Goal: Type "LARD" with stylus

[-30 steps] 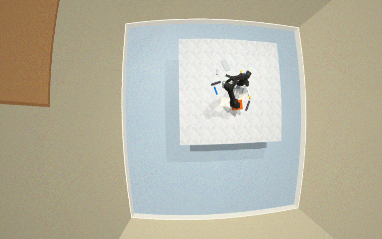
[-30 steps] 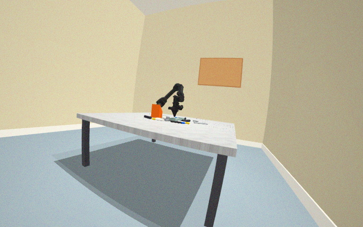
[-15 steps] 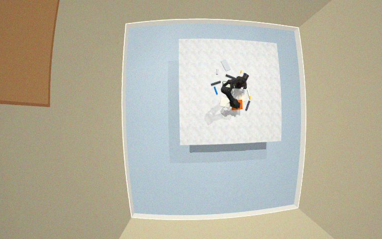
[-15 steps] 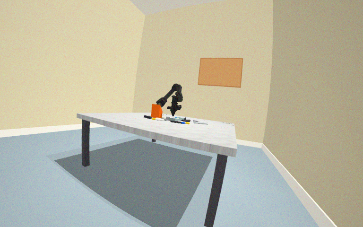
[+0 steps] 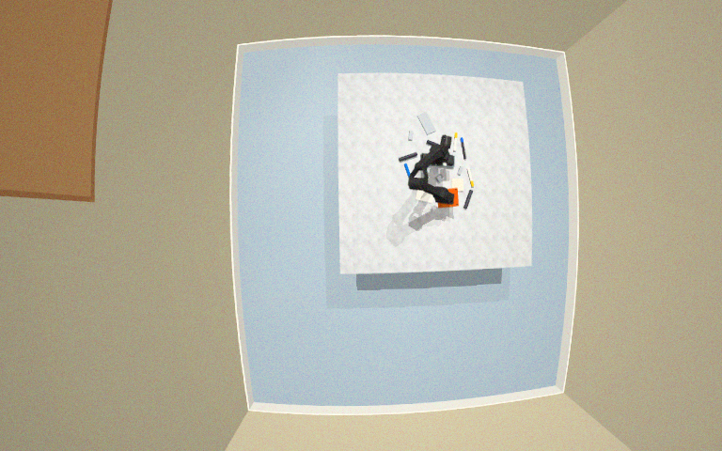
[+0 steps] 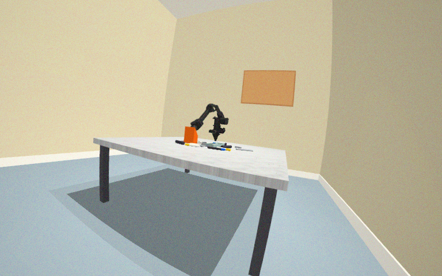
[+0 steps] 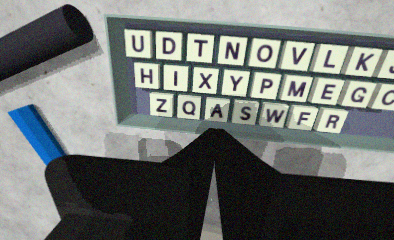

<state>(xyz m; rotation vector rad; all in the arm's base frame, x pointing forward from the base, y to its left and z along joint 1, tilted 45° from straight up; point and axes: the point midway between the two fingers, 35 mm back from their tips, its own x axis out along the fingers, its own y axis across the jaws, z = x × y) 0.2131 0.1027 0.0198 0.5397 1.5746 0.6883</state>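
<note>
The blue stylus is 140 mm to the left of my gripper tip, 90 mm behind it and 40 mm below it. Round my gripper tip: blue-capped marker 200 mm to the right, 150 mm ahead, 40 mm below; grey block 190 mm to the right, 40 mm below, 20 mm behind; cream block 180 mm to the right, 110 mm behind, 40 mm below.
</note>
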